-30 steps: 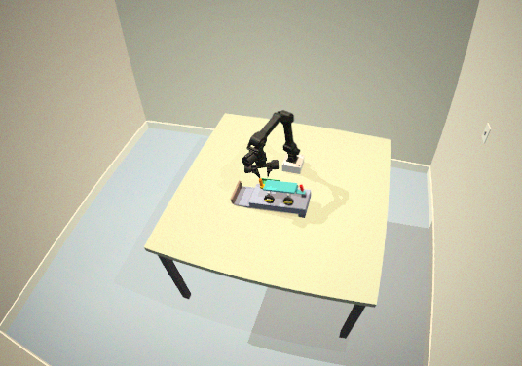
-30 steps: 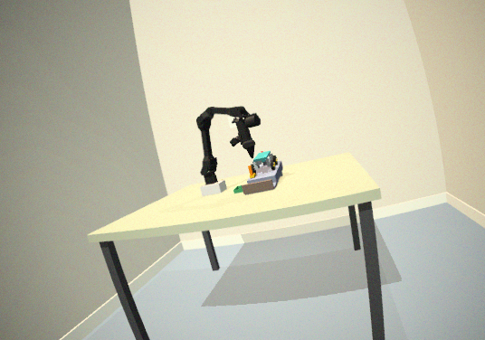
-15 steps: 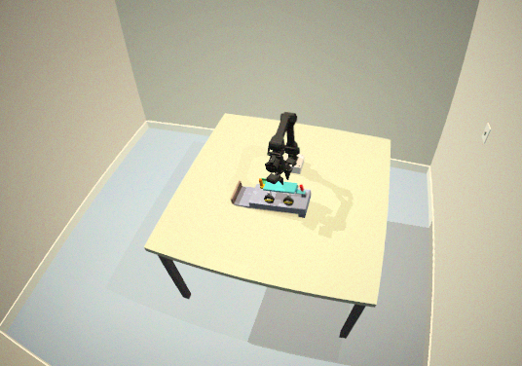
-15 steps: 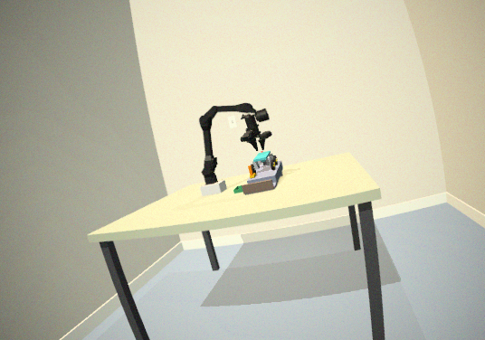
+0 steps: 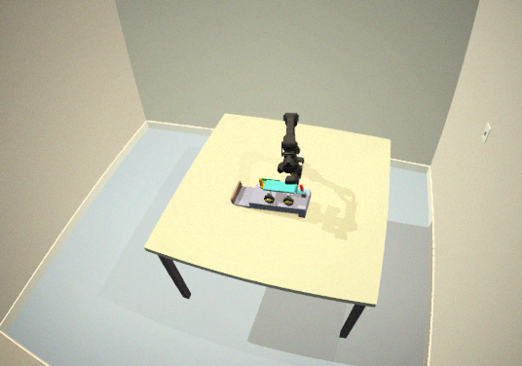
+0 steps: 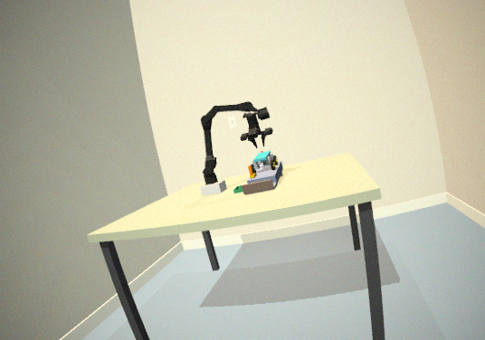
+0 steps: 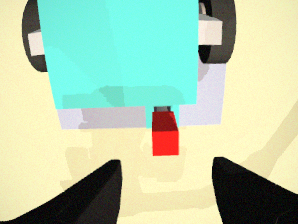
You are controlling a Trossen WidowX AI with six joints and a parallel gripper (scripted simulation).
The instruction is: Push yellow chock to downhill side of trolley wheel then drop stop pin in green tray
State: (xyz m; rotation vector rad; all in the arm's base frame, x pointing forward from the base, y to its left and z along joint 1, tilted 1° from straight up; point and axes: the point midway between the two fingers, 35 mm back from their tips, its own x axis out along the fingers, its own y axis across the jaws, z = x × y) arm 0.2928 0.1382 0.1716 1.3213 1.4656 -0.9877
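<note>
My gripper tip is now 6 cm above the red-headed stop pin and 2 cm to the right of it. The rest, counted from my gripper tip: yellow chock: 21 cm to the right, 11 cm below, 1 cm behind; grey ramp: 15 cm below, 10 cm to the right, 3 cm ahead; teal trolley: 9 cm to the right, 8 cm below, 3 cm ahead.
</note>
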